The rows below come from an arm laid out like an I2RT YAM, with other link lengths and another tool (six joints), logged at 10 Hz.
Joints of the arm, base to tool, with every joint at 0 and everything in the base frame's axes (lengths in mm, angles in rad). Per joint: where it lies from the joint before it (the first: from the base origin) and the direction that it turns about. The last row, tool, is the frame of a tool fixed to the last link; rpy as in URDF.
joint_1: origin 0 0 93.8 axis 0 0 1
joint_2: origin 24.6 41.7 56 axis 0 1 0
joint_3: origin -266.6 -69.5 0 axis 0 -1 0
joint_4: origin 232.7 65.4 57 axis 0 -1 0
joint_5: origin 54 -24.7 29.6 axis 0 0 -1
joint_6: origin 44.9 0 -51 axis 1 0 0
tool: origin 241 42 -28 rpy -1.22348 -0.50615 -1.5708
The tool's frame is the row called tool.
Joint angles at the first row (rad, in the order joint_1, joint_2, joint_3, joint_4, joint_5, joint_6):
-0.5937, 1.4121, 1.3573, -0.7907, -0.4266, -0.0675
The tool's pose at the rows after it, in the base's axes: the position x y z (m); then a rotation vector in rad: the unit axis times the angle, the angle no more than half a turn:
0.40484, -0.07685, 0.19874, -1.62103, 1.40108, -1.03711
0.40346, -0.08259, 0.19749, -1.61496, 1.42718, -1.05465
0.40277, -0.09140, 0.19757, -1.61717, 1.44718, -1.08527
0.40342, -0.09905, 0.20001, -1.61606, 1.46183, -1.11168
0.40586, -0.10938, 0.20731, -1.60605, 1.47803, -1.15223
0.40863, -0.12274, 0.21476, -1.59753, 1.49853, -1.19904
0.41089, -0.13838, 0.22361, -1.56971, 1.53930, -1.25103
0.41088, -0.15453, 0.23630, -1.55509, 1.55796, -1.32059
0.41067, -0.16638, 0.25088, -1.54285, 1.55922, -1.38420
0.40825, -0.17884, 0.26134, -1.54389, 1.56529, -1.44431
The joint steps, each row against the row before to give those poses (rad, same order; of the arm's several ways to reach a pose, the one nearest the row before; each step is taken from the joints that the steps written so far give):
0.0000, -0.0083, -0.0082, 0.0069, 0.0216, 0.0156
0.0000, -0.0075, -0.0064, 0.0043, 0.0238, 0.0151
0.0000, -0.0056, 0.0003, 0.0055, 0.0312, 0.0068
-0.0001, -0.0002, 0.0105, 0.0009, 0.0240, 0.0068
0.0002, 0.0005, 0.0232, 0.0000, 0.0294, 0.0139
-0.0004, 0.0064, 0.0295, 0.0000, 0.0369, 0.0125
-0.0002, 0.0059, 0.0318, -0.0015, 0.0465, 0.0313
-0.0011, -0.0048, 0.0304, -0.0001, 0.0484, 0.0110
-0.0001, -0.0084, 0.0288, -0.0002, 0.0360, 0.0034
0.0013, -0.0056, 0.0230, -0.0012, 0.0434, -0.0054

